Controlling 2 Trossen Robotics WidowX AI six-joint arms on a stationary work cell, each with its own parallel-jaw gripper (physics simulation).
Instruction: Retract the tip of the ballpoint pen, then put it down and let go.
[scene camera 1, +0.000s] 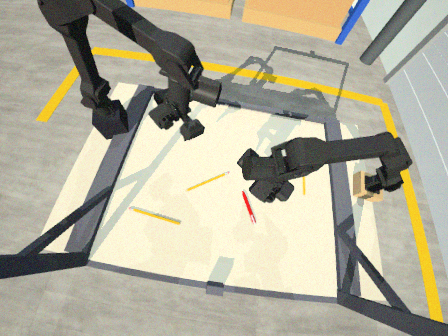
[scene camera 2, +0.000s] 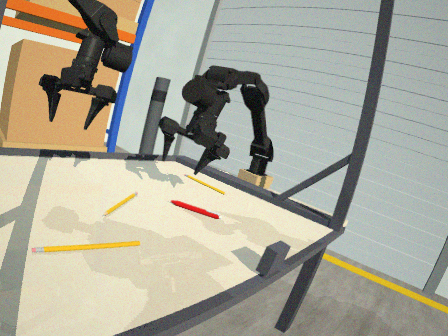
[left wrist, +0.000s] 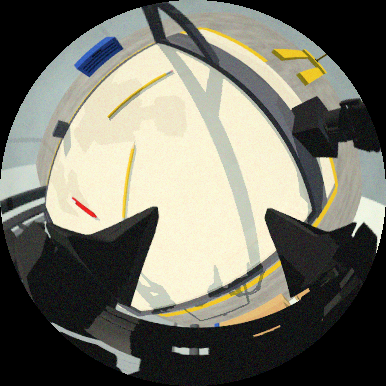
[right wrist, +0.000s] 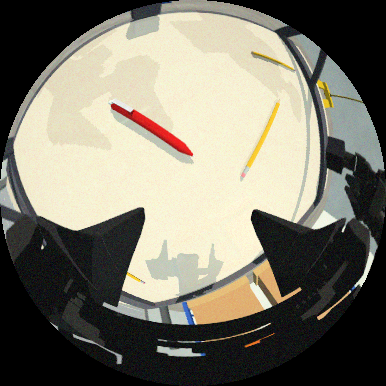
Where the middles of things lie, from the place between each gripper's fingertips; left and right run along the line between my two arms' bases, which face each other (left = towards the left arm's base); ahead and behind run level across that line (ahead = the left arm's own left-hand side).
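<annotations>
Small grey block (scene camera 2: 274, 255): 36 cm behind my right hand, 5 cm to the left, 5 cm below. My right hand: 8 cm past the red ballpoint pen (right wrist: 122, 108), 1 cm to the left of it, 8 cm above it.
Small grey block: 43 cm behind my left hand, 24 cm to the right, 12 cm below. My left hand: 16 cm past the red ballpoint pen, 30 cm to the left of it, 14 cm above it.
</annotations>
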